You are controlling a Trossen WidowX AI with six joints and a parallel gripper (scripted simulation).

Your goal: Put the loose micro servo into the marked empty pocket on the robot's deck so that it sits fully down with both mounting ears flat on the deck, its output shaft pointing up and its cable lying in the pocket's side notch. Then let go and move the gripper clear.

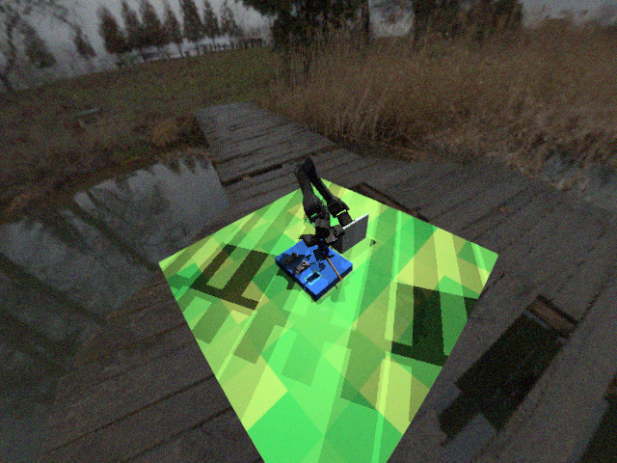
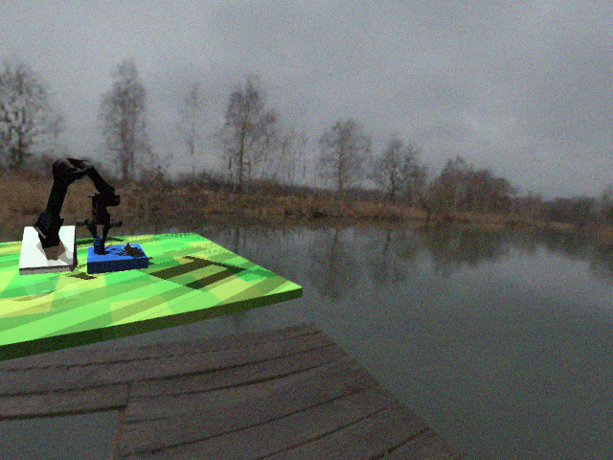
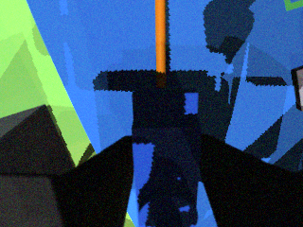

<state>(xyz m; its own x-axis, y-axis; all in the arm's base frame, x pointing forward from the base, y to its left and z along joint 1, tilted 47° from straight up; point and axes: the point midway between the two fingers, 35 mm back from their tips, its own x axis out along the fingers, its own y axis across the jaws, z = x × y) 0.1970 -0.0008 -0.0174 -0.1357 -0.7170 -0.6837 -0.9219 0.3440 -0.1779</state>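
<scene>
Right now my gripper tip is 70 mm above the blue robot deck, 20 mm to the left of it and 20 mm short of it.
</scene>
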